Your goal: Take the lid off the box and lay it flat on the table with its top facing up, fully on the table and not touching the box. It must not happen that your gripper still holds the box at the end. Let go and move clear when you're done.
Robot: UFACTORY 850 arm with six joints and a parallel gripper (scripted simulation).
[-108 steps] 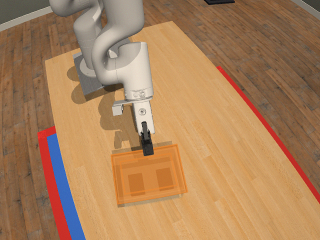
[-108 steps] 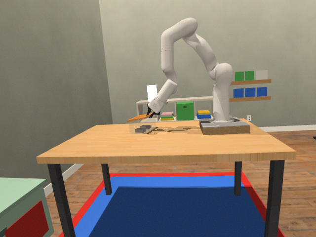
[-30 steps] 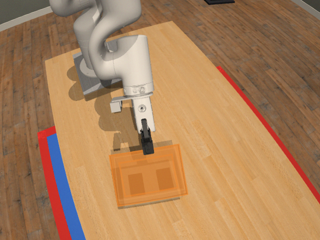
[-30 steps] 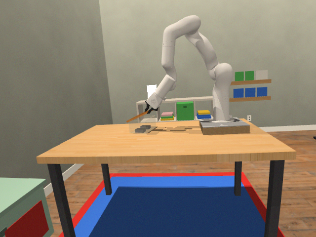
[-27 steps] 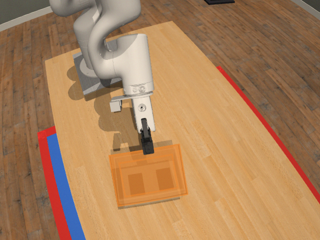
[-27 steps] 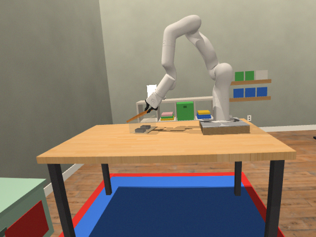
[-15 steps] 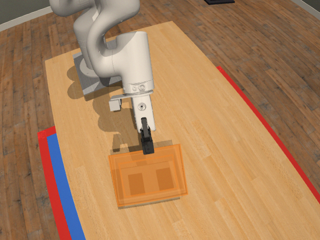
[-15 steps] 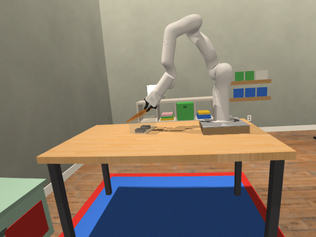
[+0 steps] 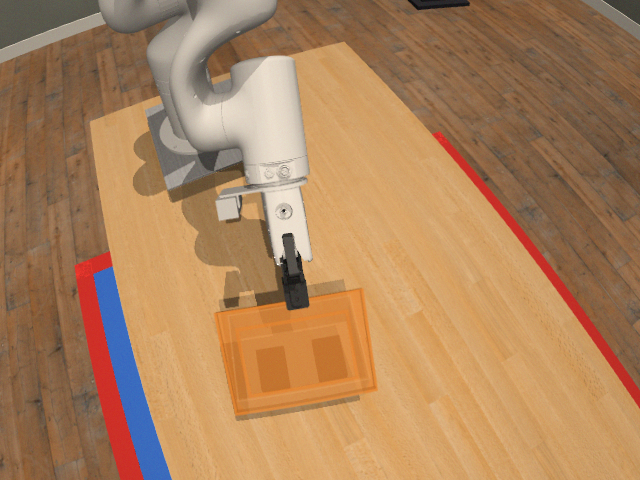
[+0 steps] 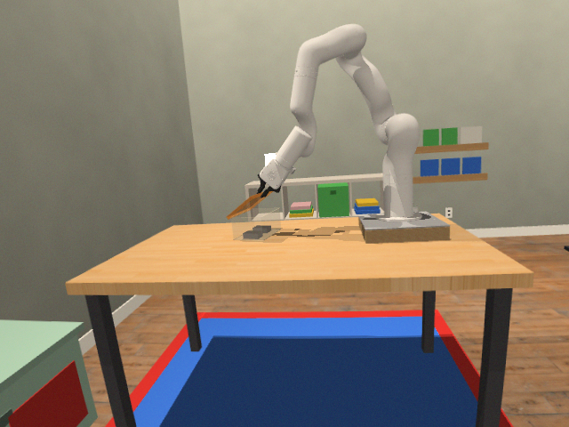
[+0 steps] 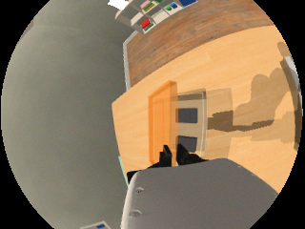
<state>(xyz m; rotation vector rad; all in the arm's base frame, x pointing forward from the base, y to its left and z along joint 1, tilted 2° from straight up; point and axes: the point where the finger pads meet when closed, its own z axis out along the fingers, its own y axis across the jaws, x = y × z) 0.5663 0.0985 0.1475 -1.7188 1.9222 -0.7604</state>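
Now: the orange lid 7 cm ahead of my hand, 2 cm to the right of it and 5 cm below it. Round my hand: clear box 5 cm ahead, 2 cm to the right, 15 cm below.
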